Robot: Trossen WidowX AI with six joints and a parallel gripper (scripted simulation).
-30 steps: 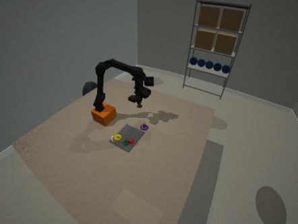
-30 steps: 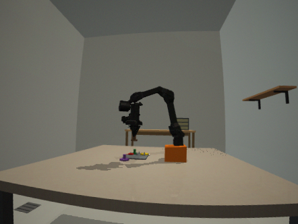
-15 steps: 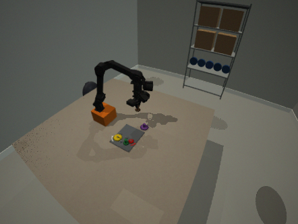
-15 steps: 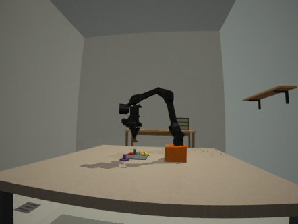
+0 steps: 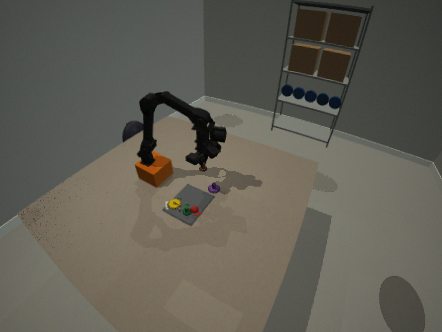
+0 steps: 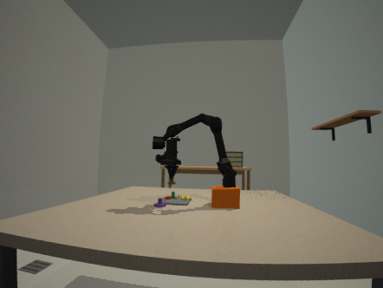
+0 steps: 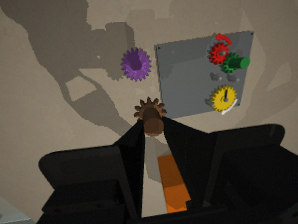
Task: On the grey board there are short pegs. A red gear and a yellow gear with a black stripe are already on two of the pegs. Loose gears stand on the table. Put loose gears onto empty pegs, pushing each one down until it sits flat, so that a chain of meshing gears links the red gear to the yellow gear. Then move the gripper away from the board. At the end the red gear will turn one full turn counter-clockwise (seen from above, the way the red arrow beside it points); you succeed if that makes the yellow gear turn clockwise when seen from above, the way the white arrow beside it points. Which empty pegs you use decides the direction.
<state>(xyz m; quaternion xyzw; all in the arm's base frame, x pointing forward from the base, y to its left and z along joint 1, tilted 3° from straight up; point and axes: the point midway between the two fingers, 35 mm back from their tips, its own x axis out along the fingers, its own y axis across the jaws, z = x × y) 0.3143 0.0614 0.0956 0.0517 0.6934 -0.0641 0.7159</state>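
The green gear lies 10 mm ahead of my gripper tip, 200 mm to the right of it and 120 mm below it. Also, from my gripper tip: red gear 40 mm ahead, 170 mm to the right, 130 mm below; brown gear 10 mm below; purple gear 60 mm ahead, 130 mm below.
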